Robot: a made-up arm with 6 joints.
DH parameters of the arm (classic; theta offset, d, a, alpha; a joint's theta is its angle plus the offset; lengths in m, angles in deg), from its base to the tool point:
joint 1: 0 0.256 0 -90
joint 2: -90 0 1.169 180
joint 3: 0 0 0 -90
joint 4: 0 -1.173 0 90
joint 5: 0 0.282 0 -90
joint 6: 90 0 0 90
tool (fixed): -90 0 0 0
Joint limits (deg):
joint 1: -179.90..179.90
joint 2: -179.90..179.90
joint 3: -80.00..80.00
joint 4: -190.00..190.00
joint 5: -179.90..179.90
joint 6: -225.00..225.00
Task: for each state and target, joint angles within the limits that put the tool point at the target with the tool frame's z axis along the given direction. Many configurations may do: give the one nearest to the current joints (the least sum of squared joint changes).
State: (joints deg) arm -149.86 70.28 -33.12 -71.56 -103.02 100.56
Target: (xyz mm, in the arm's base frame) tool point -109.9 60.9 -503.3 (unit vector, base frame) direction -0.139 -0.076 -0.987
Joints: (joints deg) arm -174.57 98.55 -39.26 -75.41 -75.04 54.92
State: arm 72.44 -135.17 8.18 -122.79 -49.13 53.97
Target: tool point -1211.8 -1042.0 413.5 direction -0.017 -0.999 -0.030
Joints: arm 45.70 -132.61 6.82 -119.68 -56.68 50.38
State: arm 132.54 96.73 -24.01 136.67 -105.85 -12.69
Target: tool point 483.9 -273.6 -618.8 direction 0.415 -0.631 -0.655
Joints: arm 170.57 145.27 -48.91 132.52 -107.40 -69.34
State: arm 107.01 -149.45 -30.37 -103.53 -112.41 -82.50
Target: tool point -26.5 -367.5 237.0 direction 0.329 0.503 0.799
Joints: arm 75.06 -179.81 -59.40 -75.81 -95.35 -66.30
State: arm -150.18 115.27 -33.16 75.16 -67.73 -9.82
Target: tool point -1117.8 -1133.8 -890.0 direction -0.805 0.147 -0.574
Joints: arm -130.73 90.98 8.89 67.63 -130.11 -35.09
